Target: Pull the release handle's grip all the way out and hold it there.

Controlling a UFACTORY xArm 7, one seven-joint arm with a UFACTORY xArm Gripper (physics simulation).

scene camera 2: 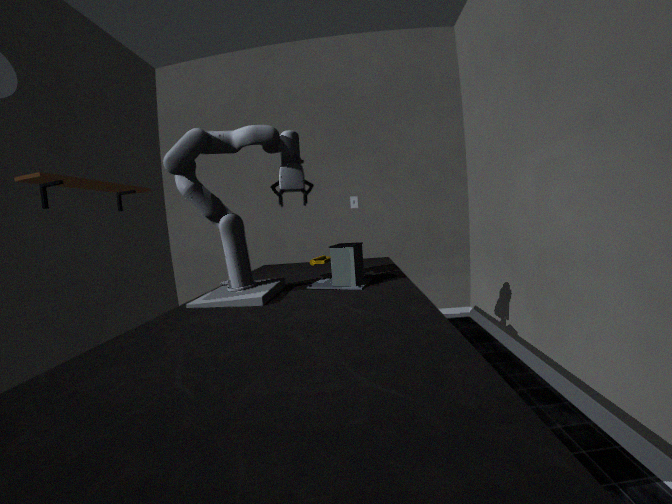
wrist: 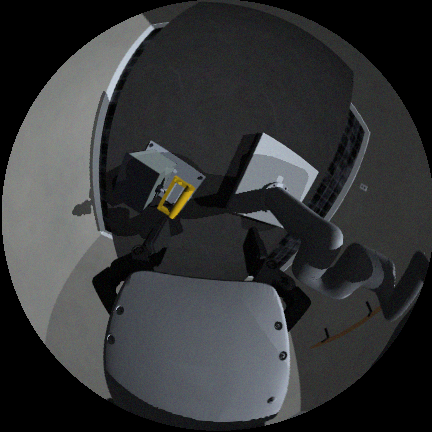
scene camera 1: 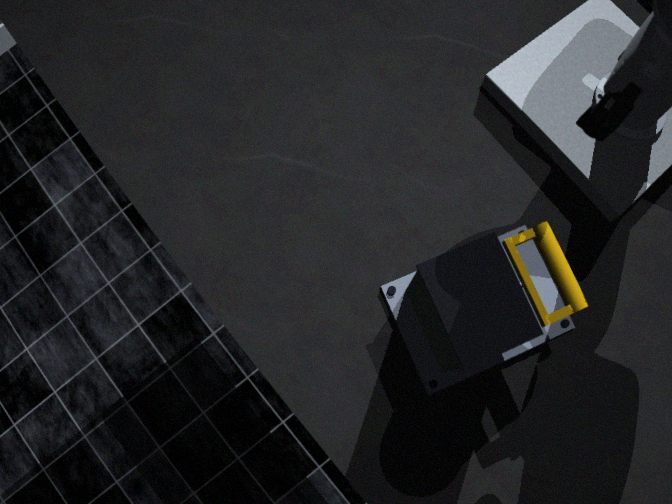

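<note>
The release handle is a yellow rectangular frame with a thick grip bar (scene camera 1: 562, 265) (scene camera 2: 319, 260) (wrist: 184, 203). It juts from one side of a box-shaped housing (scene camera 1: 477, 309) (scene camera 2: 343, 266) (wrist: 131, 182), dark on top with pale green sides. The housing stands on a grey bolted plate (scene camera 1: 404, 283) (wrist: 191, 172). My gripper (scene camera 2: 293, 204) (wrist: 207, 232) is open and empty, pointing down. It hangs well above the height of the handle, apart from it, and to its left in the second scene view. Part of the gripper shows dark at the upper right of the first scene view.
The arm's pale square base (scene camera 1: 518, 78) (scene camera 2: 233, 298) (wrist: 272, 150) stands on the dark table beside the housing. A wooden wall shelf (scene camera 2: 81, 184) (wrist: 345, 334) is on the arm's side. The table edge runs past the housing's far side, with tiled floor (scene camera 1: 81, 325) beyond.
</note>
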